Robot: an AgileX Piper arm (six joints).
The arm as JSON. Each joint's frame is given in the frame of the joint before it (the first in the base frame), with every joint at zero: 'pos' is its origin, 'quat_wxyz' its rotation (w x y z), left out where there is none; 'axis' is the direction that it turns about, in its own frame. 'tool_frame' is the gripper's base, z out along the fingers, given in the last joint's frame.
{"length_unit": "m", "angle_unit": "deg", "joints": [
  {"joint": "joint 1", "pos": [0.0, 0.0, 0.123], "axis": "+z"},
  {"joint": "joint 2", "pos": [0.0, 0.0, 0.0], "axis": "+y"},
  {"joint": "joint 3", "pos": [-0.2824, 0.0, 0.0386], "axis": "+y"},
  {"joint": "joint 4", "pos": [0.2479, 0.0, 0.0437], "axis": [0.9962, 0.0, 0.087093]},
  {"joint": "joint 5", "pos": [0.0, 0.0, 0.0], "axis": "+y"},
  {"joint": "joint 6", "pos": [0.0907, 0.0, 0.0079], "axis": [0.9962, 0.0, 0.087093]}
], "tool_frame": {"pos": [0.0, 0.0, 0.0], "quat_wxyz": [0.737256, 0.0, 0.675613, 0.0]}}
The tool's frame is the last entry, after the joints.
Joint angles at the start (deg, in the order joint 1, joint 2, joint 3, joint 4, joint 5, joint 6):
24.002 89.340 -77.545 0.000 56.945 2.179
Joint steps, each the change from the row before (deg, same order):
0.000 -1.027 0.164 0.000 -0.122 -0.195
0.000 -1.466 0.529 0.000 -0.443 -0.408
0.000 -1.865 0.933 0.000 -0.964 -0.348
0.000 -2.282 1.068 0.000 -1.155 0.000
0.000 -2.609 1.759 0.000 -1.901 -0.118
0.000 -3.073 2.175 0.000 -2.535 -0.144
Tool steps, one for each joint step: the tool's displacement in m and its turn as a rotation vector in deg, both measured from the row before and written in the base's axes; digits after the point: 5 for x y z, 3 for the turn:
-0.00328 -0.00146 0.00508 0.320 -0.936 0.174
-0.00483 -0.00215 0.00582 0.387 -1.338 0.360
-0.00609 -0.00271 0.00618 0.614 -1.802 0.303
-0.00757 -0.00337 0.00763 0.964 -2.164 0.000
-0.00871 -0.00388 0.00600 1.058 -2.540 0.098
-0.01019 -0.00454 0.00627 1.317 -3.172 0.114

